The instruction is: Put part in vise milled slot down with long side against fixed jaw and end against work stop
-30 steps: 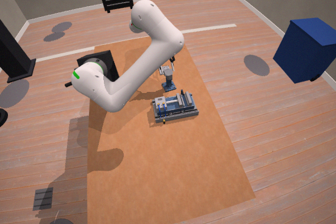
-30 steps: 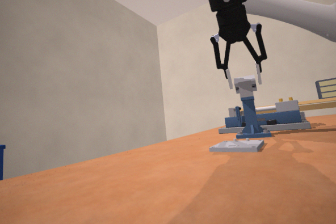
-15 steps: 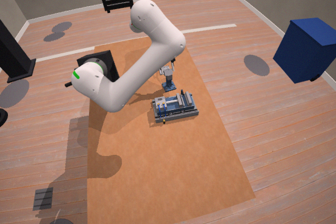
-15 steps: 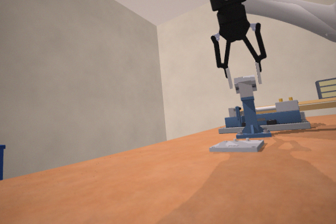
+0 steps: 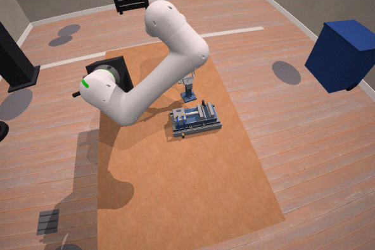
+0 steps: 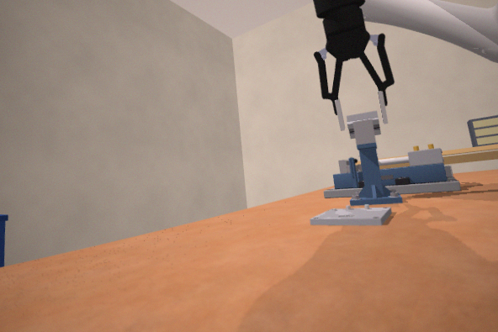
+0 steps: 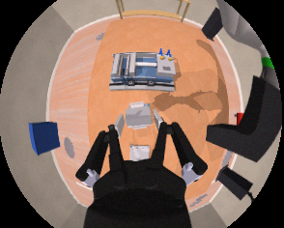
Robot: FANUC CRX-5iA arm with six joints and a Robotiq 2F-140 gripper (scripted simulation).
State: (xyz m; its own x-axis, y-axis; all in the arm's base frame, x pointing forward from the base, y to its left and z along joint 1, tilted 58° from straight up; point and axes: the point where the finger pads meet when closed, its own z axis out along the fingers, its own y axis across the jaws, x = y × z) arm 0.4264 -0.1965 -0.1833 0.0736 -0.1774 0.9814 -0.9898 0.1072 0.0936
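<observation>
My hand is 1 cm to the left of the part and 3 cm above it. Round my hand: air cylinder (12 cm behind, 20 cm to the right, 10 cm below); vise base (3 cm behind, 21 cm to the right, 14 cm below).
</observation>
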